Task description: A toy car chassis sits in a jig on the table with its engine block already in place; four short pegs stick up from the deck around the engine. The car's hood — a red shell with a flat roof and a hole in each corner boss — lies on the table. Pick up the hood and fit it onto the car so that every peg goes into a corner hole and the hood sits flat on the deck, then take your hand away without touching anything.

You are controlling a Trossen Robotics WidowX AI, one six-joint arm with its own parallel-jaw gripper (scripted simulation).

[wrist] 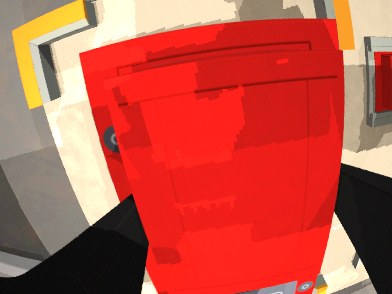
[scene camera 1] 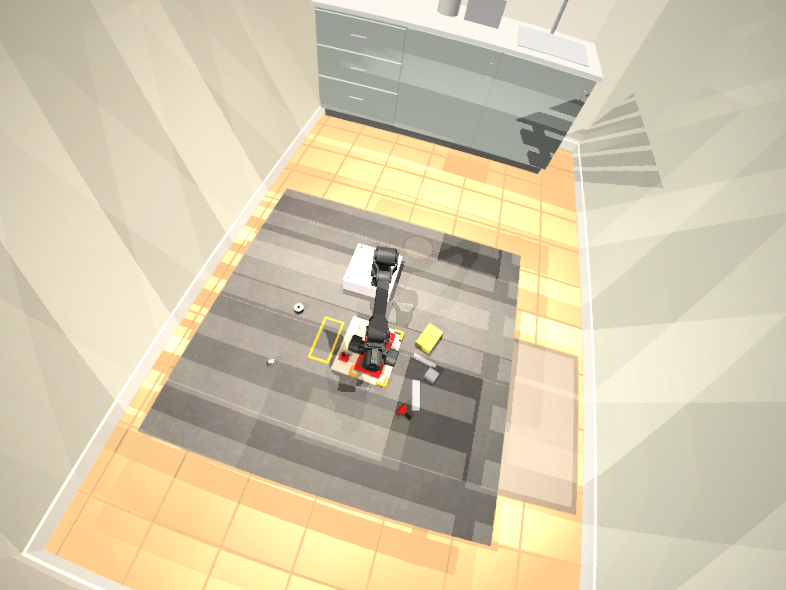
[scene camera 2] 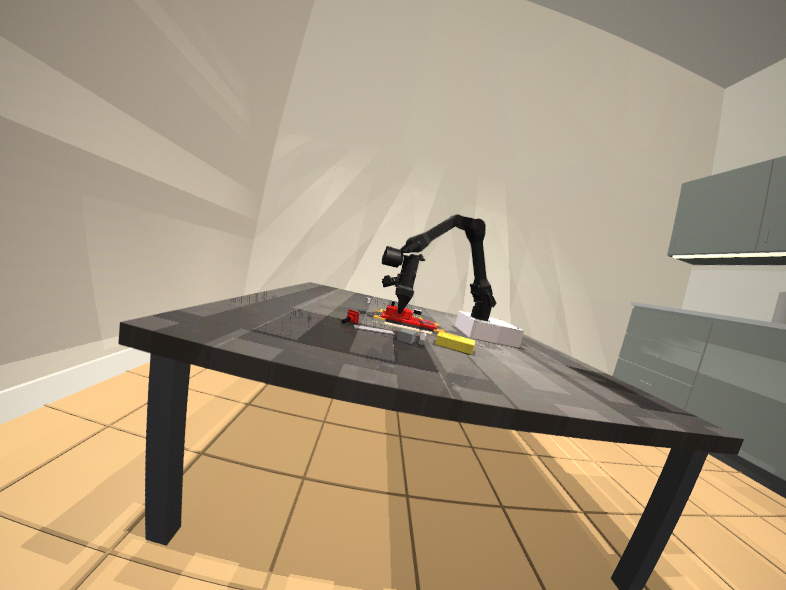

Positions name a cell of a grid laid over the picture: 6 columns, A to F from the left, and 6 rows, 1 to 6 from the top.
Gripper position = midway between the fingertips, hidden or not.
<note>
My gripper (scene camera 2: D4) carries a red hood (wrist: D4). Further things: a car (wrist: B2).
My gripper shows as well in the wrist view (wrist: D4).
</note>
